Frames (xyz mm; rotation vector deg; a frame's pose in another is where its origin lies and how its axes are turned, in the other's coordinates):
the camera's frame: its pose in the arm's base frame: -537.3 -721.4 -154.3 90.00 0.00 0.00
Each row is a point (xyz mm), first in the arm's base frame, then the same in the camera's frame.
Working: the arm's base frame: its pose in the camera's frame: 537.3 154.3 -721.4 -90.00 0.00 0.00

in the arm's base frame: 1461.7 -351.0 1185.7
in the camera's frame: 1999.0 1340.0 -370.4
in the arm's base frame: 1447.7 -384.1 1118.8
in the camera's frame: 1985.0 1273.1 -337.3
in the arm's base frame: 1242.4 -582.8 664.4
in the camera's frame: 1779.7 818.7 -138.6
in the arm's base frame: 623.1 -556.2 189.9
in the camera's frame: 1160.4 344.2 -165.2
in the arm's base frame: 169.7 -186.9 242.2
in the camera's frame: 707.0 396.5 -534.5
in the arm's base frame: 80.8 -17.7 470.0
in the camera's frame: 618.1 624.3 -703.7
